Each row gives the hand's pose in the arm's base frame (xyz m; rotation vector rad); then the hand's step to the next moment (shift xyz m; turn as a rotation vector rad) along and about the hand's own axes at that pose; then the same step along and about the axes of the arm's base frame.
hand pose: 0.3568 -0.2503 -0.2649 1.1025 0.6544 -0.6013
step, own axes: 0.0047 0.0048 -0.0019 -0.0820 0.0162 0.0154
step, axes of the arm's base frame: 0.0063 0.0028 -0.0011 -0.0402 0.0005 0.0749
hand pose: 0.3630 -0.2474 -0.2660 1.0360 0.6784 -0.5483
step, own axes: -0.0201 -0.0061 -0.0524 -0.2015 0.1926 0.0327
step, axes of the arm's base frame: -0.0307 0.0469 -0.0069 0.0063 0.0687 0.2720
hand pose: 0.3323 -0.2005 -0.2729 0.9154 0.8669 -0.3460
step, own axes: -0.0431 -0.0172 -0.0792 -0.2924 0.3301 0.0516
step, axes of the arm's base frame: -0.0770 0.0500 -0.0006 0.0415 0.1260 0.4237
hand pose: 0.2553 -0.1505 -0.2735 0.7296 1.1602 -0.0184
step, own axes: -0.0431 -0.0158 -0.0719 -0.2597 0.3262 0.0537
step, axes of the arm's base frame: -0.0835 0.0110 0.0136 0.0557 0.1333 0.3948
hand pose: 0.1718 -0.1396 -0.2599 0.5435 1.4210 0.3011
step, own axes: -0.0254 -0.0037 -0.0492 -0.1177 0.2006 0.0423
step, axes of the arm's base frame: -0.0524 -0.0074 0.0168 0.0493 0.1017 0.2076
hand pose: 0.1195 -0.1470 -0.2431 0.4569 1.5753 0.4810
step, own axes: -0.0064 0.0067 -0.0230 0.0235 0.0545 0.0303
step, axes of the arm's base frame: -0.0226 0.0013 0.0101 0.0290 0.0592 0.0096
